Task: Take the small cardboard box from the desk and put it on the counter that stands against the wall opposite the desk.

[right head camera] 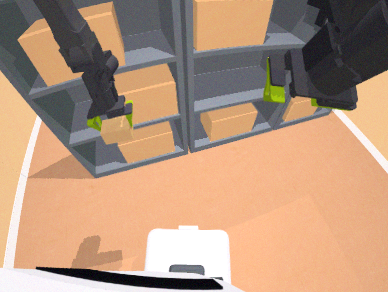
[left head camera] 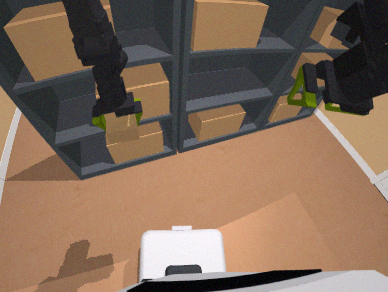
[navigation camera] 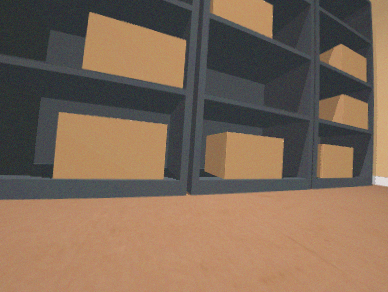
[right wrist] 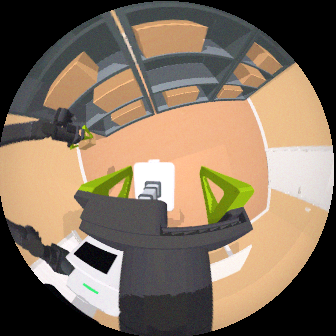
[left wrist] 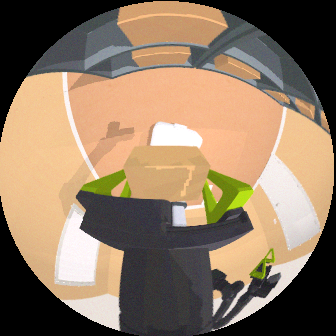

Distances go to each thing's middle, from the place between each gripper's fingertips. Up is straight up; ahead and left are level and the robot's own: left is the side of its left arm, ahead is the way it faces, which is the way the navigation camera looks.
Right now the small cardboard box (left head camera: 118, 129) is 10 mm behind my left hand.
Now: the small cardboard box 12 cm ahead of my right hand, 41 cm to the left of it and 22 cm below it.
